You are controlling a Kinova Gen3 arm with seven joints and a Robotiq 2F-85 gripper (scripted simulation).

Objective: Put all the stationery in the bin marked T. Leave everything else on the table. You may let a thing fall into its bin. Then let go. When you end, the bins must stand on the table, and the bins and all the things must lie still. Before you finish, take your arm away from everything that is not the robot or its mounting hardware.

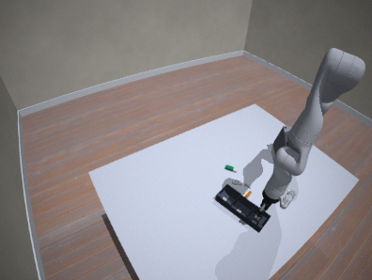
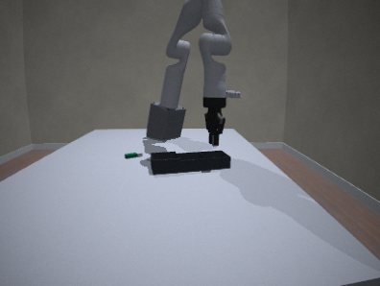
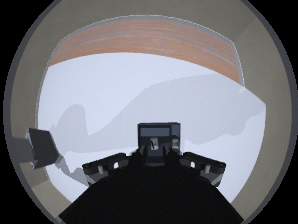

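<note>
The small green object is 11 cm behind my hand, 28 cm to the right of it and 8 cm below it. Also, from my hand: tiny pale thing (1 cm to the right, 7 cm below); then small orange thing (6 cm behind, 12 cm to the right, 8 cm below); then long black bin (2 cm ahead, 8 cm to the right, 7 cm below).
</note>
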